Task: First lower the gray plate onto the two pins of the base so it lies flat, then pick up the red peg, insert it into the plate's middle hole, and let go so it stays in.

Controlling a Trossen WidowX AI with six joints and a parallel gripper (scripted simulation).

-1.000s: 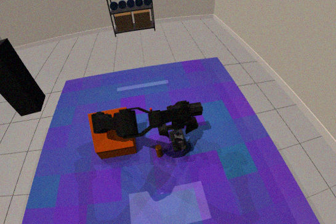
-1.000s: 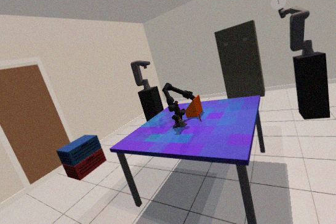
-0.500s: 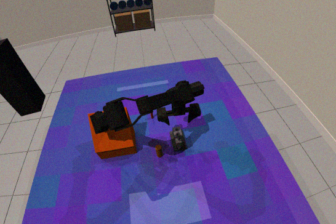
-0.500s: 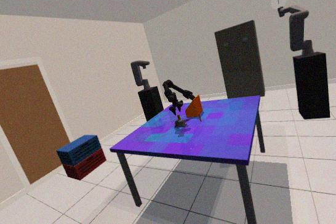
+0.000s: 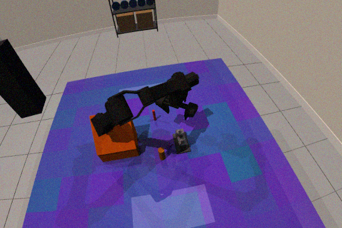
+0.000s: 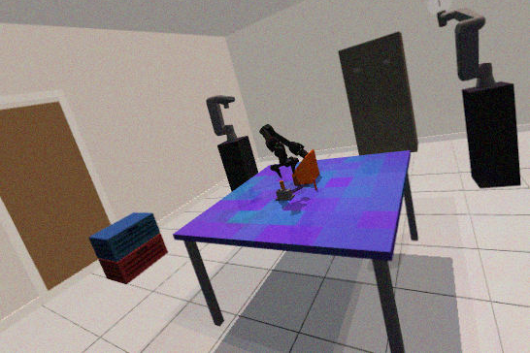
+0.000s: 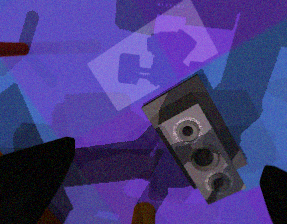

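My gripper tip is now 10 cm past the red peg, 14 cm to the right of it and 11 cm above it. Round my gripper tip: orange cylinder (11 cm behind, 11 cm to the right, 11 cm below); dark gray base (6 cm to the right, 14 cm below); gray plate (6 cm to the right, 11 cm below).
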